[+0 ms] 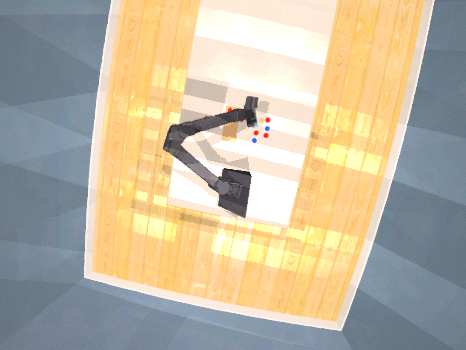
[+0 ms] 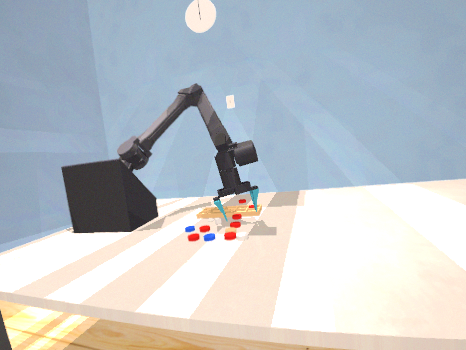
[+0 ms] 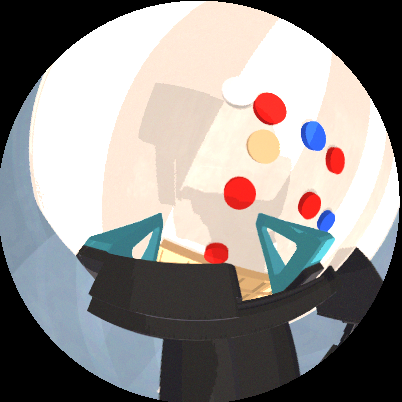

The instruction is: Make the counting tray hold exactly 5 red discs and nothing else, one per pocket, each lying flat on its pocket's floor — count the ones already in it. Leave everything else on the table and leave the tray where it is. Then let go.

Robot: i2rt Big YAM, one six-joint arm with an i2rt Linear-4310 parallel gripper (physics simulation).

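Observation:
The tan pocketed tray (image 1: 230, 131) (image 2: 202, 215) (image 3: 175, 247) is partly hidden by the arm. A red disc (image 1: 230, 109) (image 2: 251, 206) is in an end pocket. Another red disc (image 1: 241, 120) (image 2: 236, 216) (image 3: 216, 253) is at the tray's long edge, outside the pockets. My gripper (image 2: 241, 216) (image 3: 211, 218) is open and empty, low beside the tray. A red disc (image 2: 235, 225) (image 3: 240, 193) lies on the table just ahead of the fingertips. Further red discs are one (image 2: 230, 235) (image 3: 270, 108), one (image 2: 193, 237) (image 3: 335, 160) and one (image 2: 205, 228) (image 3: 309, 205).
Two blue discs, one (image 2: 209, 237) (image 3: 313, 135) and one (image 2: 190, 228) (image 3: 326, 220), lie among the reds. A tan disc (image 3: 263, 146) and a white disc (image 2: 242, 236) (image 3: 236, 91) lie near the farthest red. A red disc (image 1: 206, 117) (image 2: 242, 201) lies beyond the tray.

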